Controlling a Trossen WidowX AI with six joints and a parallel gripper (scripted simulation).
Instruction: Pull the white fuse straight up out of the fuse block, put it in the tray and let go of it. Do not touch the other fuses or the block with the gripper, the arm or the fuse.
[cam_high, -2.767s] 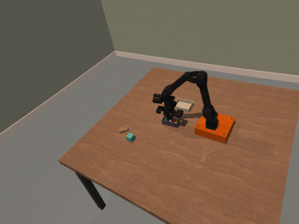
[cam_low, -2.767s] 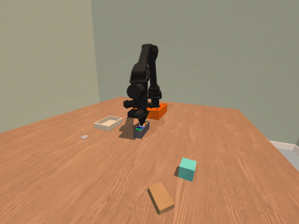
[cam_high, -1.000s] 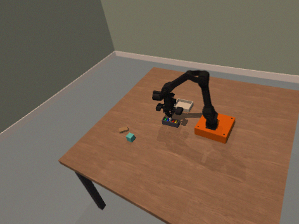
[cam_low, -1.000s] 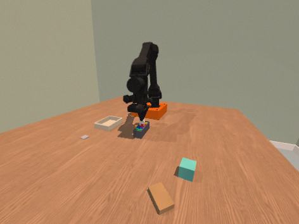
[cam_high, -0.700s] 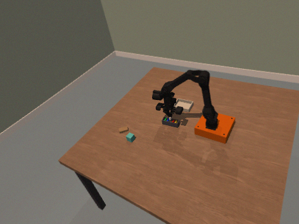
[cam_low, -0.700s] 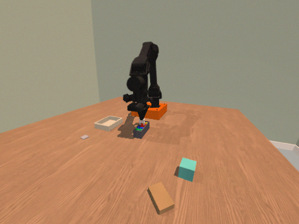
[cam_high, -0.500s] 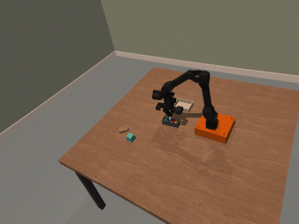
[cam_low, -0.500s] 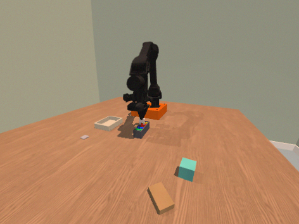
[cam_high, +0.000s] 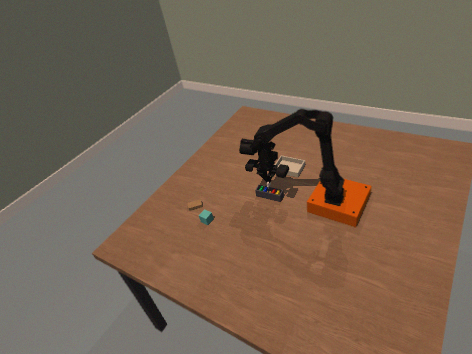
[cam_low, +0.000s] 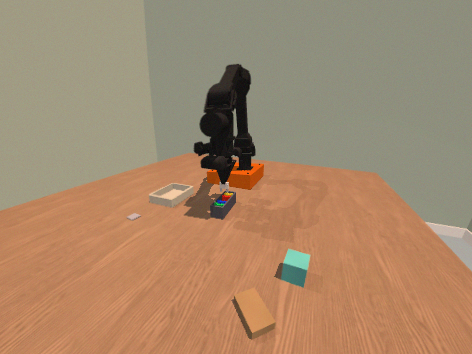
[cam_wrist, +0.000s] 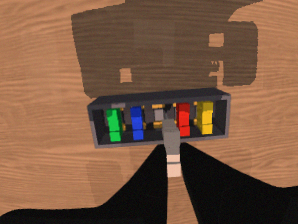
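The cream tray is 21 cm to the right of my gripper tip, 9 cm below it and 1 cm behind it. Round my gripper tip: white fuse 1 cm below; then red fuse 6 cm below, 2 cm behind; then blue fuse 6 cm below, 2 cm ahead.
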